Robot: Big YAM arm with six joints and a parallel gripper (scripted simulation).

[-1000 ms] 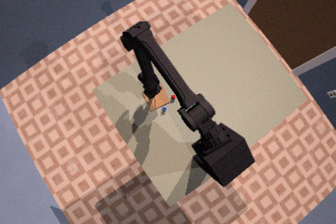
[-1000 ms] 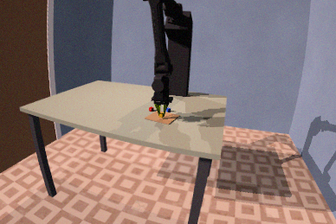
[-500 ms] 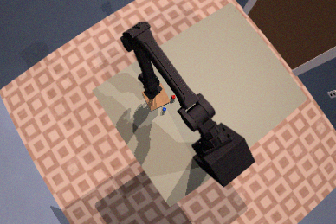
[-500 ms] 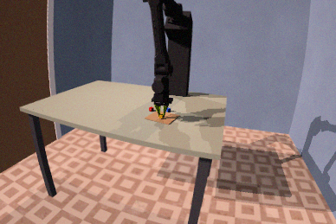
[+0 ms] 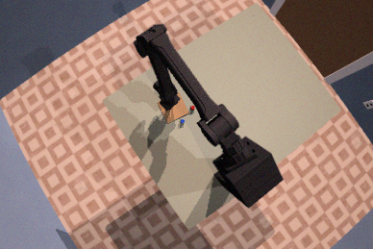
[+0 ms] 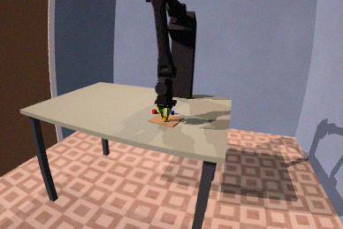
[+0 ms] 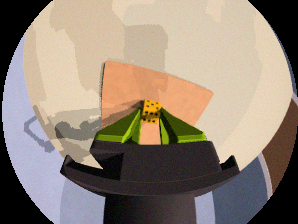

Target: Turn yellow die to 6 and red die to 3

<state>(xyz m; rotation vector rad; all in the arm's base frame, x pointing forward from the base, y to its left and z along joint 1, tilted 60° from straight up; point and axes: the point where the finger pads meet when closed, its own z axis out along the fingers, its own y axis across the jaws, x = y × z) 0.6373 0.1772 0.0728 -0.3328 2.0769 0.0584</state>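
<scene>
My hand is right at the yellow die. Round my hand: red die (120 mm to the right, 50 mm behind, 10 mm below); blue die (110 mm behind, 40 mm to the right, 10 mm below); orange mat (20 mm below, 20 mm behind, 10 mm to the right).
</scene>
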